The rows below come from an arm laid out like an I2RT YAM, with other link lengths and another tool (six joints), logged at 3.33 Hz.
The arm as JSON. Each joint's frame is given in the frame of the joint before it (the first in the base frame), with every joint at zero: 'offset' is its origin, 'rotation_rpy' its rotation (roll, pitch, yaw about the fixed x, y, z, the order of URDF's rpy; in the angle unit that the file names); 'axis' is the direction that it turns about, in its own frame. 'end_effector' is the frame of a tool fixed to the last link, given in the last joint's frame.
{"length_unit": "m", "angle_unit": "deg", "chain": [
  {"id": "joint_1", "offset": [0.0, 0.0, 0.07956], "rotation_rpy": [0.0, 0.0, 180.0], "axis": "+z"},
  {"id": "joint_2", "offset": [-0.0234, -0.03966, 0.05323], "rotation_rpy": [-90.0, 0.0, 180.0], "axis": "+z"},
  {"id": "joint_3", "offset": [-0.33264, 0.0, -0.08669], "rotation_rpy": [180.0, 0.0, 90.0], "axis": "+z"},
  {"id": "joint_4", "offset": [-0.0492, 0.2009, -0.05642], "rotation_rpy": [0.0, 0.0, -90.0], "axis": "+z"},
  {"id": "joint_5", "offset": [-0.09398, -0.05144, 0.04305], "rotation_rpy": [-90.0, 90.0, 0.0], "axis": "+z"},
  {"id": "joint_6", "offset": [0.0, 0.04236, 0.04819], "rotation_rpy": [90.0, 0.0, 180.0], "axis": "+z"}
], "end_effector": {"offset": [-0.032, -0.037, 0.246], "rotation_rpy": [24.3, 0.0, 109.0]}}
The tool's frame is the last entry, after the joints.
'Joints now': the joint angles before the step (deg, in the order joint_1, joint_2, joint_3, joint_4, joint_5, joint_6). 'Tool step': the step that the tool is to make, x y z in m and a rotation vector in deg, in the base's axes. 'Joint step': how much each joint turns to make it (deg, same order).
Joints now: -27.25, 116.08, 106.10, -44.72, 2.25, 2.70
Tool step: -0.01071, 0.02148, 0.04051, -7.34, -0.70, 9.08
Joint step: 0.62, -6.56, -3.90, 1.69, -0.21, -10.51
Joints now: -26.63, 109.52, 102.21, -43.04, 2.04, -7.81
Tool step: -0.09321, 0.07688, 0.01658, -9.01, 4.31, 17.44
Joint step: 0.08, -18.67, -17.69, -0.69, -3.47, -19.72
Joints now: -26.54, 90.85, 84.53, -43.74, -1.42, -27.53
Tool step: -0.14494, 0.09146, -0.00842, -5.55, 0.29, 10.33
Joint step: 0.00, -29.40, -21.50, -6.24, -2.90, -11.16
